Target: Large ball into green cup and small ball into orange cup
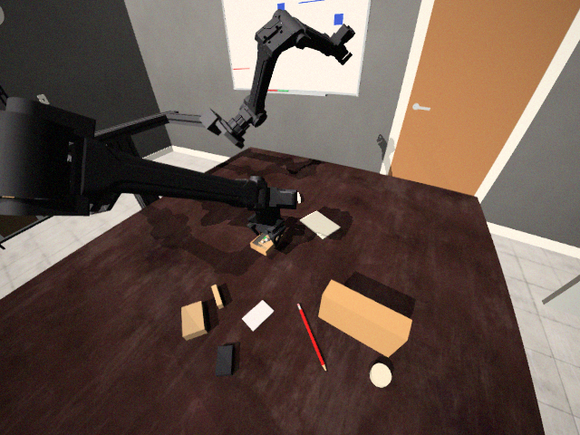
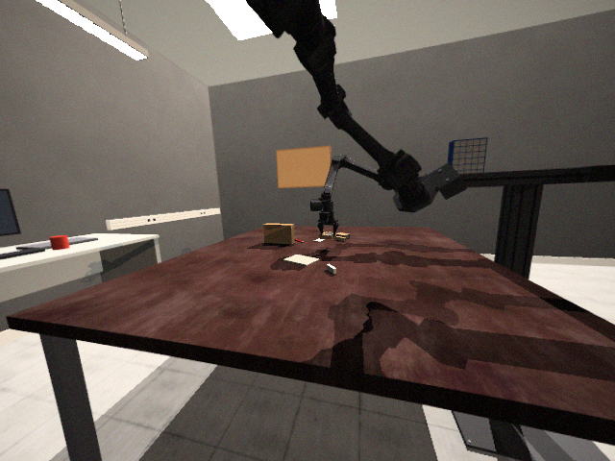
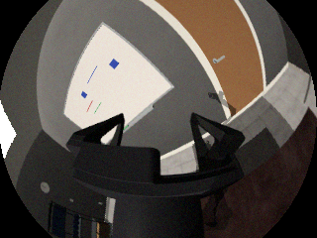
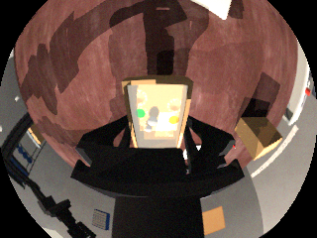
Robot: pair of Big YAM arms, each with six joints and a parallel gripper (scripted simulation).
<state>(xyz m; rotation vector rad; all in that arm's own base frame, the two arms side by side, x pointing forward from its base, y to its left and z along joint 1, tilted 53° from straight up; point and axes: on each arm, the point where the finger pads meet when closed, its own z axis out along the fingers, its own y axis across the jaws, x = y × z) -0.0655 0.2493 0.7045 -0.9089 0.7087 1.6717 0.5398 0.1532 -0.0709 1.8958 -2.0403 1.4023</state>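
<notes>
Right now my right hand is 10 mm above the wooden puzzle. Also, from my right hand: pale flat card: 250 mm to the left, 80 mm below, 70 mm ahead; red pencil: 270 mm ahead, 160 mm to the right, 80 mm below; dark block: 340 mm to the right, 130 mm ahead, 70 mm below.
</notes>
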